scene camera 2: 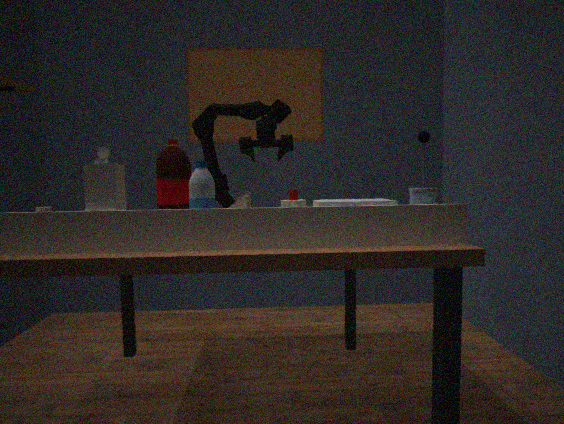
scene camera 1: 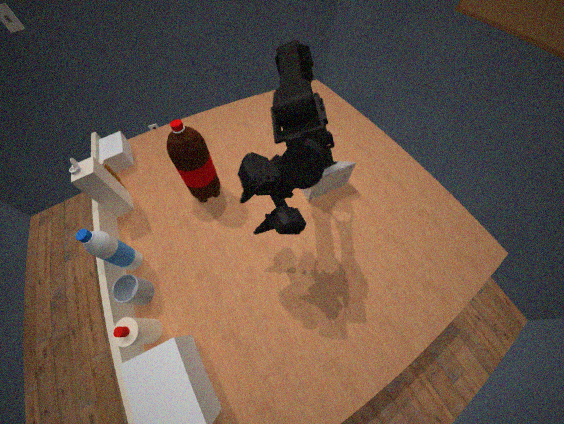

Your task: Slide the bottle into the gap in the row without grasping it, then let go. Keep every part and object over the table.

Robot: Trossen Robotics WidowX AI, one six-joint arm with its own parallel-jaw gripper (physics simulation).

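Places are measured from the arm's base along level axes (x down, y back, z left), in millimetres.
Pixels of known places: gripper, fingertip midpoint: (scene camera 2: 265, 161) (scene camera 1: 248, 217); arm's base, link origin: (scene camera 2: 231, 206) (scene camera 1: 325, 165).
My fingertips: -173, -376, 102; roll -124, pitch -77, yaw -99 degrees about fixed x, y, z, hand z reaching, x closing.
For each thing: its top centre in the pictures, then the offset to it from my fingertips, as dx, dy, dz. Level surfaces: height alone.
- large dark bottle, top centre: (scene camera 1: 175, 122) (scene camera 2: 172, 139) -70, -18, -304
- pale carton, top centre: (scene camera 2: 103, 146) (scene camera 1: 71, 158) -25, -312, -445
- white-and-blue bottle, top centre: (scene camera 2: 201, 161) (scene camera 1: 81, 234) +14, -346, -209
- grey cup, top centre: (scene camera 1: 125, 287) +145, -356, -96
- red-capped white container, top centre: (scene camera 2: 293, 190) (scene camera 1: 117, 332) +90, -376, +18
- small white box, top centre: (scene camera 1: 110, 145) +150, -261, -718
- table, surface height: dx +230
A large dark bottle (scene camera 1: 192, 160) (scene camera 2: 173, 192) with a red label and red cap stands upright, out from the row. The row along the low cream wall (scene camera 1: 106, 305) (scene camera 2: 300, 230) has a pale carton (scene camera 1: 107, 190) (scene camera 2: 105, 186), a white-and-blue bottle (scene camera 1: 112, 250) (scene camera 2: 201, 186), a grey cup (scene camera 1: 142, 291), a red-capped white container (scene camera 1: 145, 331) and a white box (scene camera 1: 160, 385). A gap shows between the carton and the white-and-blue bottle. My gripper (scene camera 1: 250, 217) (scene camera 2: 266, 160) is open and empty, raised above the table, apart from the dark bottle.
A small white box (scene camera 1: 116, 150) stands beyond the carton at the wall's far end. A pale wedge-shaped block (scene camera 1: 334, 179) (scene camera 2: 243, 201) is near my arm's base. A pale cup-like container (scene camera 2: 422, 195) is at the far right of the second view. The table (scene camera 1: 425, 250) ends beyond my arm.
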